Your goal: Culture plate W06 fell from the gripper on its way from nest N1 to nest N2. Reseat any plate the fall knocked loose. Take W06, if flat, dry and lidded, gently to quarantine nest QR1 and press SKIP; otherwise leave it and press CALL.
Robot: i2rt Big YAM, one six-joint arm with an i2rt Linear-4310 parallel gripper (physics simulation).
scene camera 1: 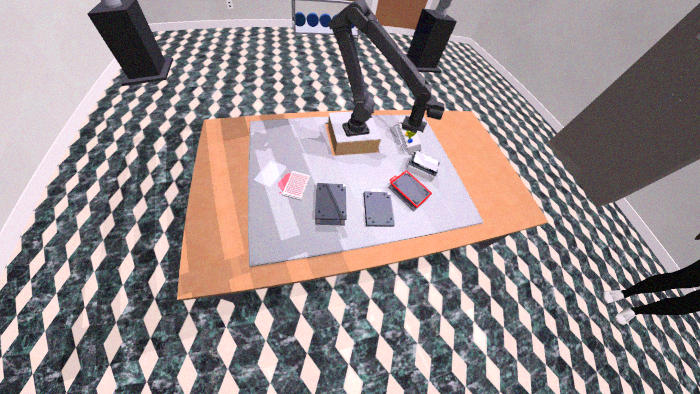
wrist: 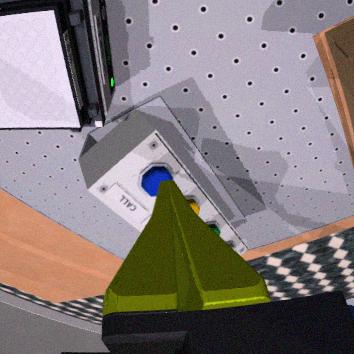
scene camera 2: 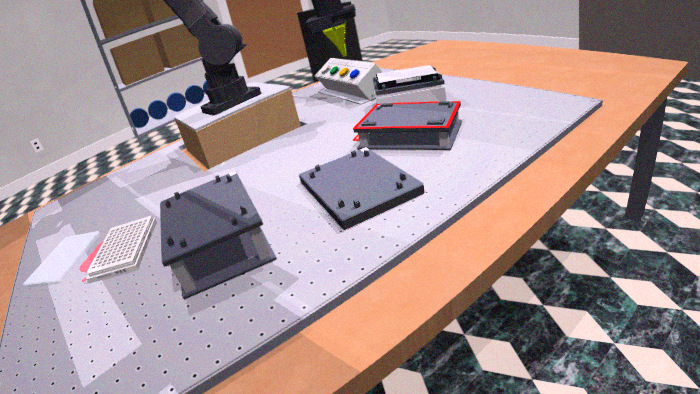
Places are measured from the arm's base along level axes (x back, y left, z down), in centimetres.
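Pixels of known places: gripper, between the fingertips: [scene camera 1: 409, 138] [wrist: 166, 188] [scene camera 2: 345, 56]; arm's base, origin of its link: [scene camera 1: 355, 129] [scene camera 2: 231, 103].
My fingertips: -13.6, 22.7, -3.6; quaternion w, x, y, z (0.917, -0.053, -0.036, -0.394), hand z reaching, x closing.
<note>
Ahead of a thing's pixels: the offset from my fingertips to its top centre, as dx, dy, dz.
My gripper [scene camera 1: 410, 136] [scene camera 2: 344, 54] [wrist: 166, 188] is shut and empty. In the wrist view its tips overlap the edge of the blue button {+4.0, +5.0, +4.8} [scene camera 1: 410, 141] [scene camera 2: 354, 73] [wrist: 154, 180] beside the CALL label; contact cannot be told. The button is on the white panel {+11.0, +8.5, +3.9} [scene camera 2: 371, 84] [wrist: 106, 186]. A white welled plate {-7.7, -56.0, +10.9} [scene camera 1: 296, 185] [scene camera 2: 121, 246] lies unlidded at the left, partly over a red spill [scene camera 1: 283, 182] [scene camera 2: 89, 262]. A clear lid {+1.0, -66.3, +11.5} [scene camera 1: 270, 173] [scene camera 2: 62, 257] lies apart beside it. The red-rimmed nest {-22.2, -6.6, +7.7} [scene camera 1: 411, 189] [scene camera 2: 410, 116] holds no plate. Nest labels are unreadable.
A raised dark nest {-21.4, -44.4, +5.5} [scene camera 1: 330, 201] [scene camera 2: 210, 215] and a low dark nest {-27.1, -24.3, +9.7} [scene camera 1: 379, 209] [scene camera 2: 362, 187] stand bare at the front. A white plate {-10.6, +6.7, +5.4} [scene camera 1: 426, 161] [scene camera 2: 407, 75] [wrist: 35, 70] sits on a device beside the panel. The arm's wooden base block [scene camera 1: 357, 145] [scene camera 2: 250, 125] stands at the back.
</note>
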